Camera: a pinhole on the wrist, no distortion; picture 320 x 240 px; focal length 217.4 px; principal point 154.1 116.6 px. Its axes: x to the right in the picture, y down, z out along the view. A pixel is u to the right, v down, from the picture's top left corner.
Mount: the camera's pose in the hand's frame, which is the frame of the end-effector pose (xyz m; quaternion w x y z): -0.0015 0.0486 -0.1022 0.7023 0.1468 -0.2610 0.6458
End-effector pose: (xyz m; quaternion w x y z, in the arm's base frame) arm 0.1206 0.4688 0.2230 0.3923 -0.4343 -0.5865 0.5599
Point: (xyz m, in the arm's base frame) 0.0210 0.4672 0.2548
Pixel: 193.7 45.3
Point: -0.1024 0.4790 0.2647
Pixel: 216.9 19.3
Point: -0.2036 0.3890 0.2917
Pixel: 217.7 65.8
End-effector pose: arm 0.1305 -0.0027 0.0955 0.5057 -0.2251 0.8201 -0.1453
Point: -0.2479 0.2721 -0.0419
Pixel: behind the camera
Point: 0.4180 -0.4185 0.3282
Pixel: 18.5 103.3
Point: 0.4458 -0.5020 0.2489
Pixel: 32.3 66.4
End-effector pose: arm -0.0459 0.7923 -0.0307 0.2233 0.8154 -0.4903 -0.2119
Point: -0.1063 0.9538 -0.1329
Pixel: 148.6 210.6
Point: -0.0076 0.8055 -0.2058
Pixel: 132.6 54.0
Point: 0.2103 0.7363 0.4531
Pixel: behind the camera
